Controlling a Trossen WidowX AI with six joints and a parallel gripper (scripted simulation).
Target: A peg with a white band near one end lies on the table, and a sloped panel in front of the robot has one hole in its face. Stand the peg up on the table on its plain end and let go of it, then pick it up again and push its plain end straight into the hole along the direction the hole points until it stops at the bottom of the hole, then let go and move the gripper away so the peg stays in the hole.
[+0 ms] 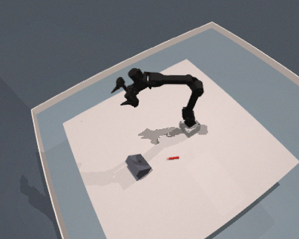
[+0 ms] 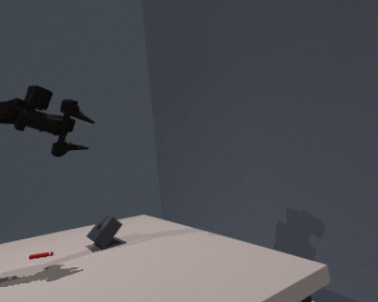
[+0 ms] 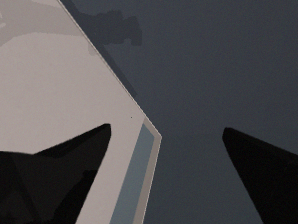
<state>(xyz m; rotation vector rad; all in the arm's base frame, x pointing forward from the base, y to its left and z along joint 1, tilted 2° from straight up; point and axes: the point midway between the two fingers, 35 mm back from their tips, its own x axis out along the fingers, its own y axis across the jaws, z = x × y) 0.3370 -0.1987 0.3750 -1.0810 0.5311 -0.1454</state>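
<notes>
The red peg is 12 cm behind my gripper tip, 32 cm to the left of it and 42 cm below it. Also, from my gripper tip: grey sloped panel (8 cm ahead, 25 cm to the left, 36 cm below).
</notes>
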